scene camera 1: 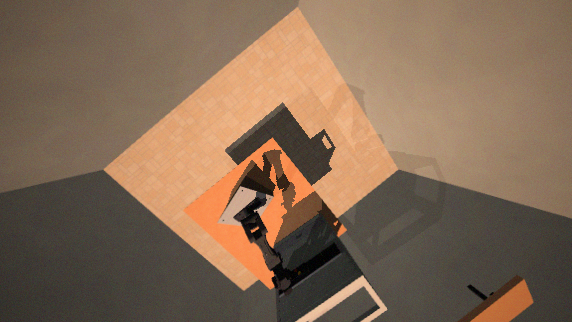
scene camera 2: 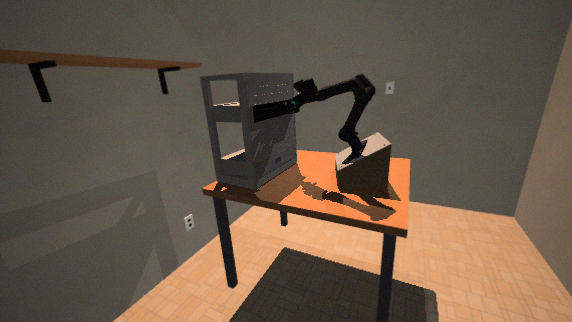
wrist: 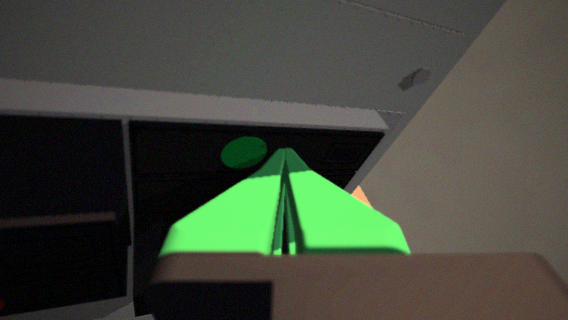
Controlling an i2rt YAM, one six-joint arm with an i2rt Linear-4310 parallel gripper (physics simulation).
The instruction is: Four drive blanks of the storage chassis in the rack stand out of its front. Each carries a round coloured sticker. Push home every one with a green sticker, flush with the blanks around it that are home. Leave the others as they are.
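Note:
My gripper (wrist: 284,160) (scene camera 2: 295,104) is shut and empty, its bright green fingers pointing at the chassis front. In the wrist view, its tips overlap the black blank (wrist: 175,150) just right of its round green sticker (wrist: 244,152); contact is hard to tell. This blank's top edge lies close under the pale chassis edge, but I cannot tell whether it is exactly flush. Another dark blank (wrist: 55,265) at the lower left carries a red sticker (wrist: 2,303), partly cut off. The black chassis (scene camera 2: 269,112) sits in the grey rack (scene camera 2: 245,137). Other stickers are tiny or hidden.
The rack stands on the orange table (scene camera 2: 320,200) (scene camera 1: 210,210). The arm's base is on a sloped pedestal (scene camera 2: 362,175) (scene camera 1: 232,210) facing it. A wall shelf (scene camera 2: 100,61) is at the left. A grey panel with a small knob (wrist: 421,76) borders the chassis in the wrist view.

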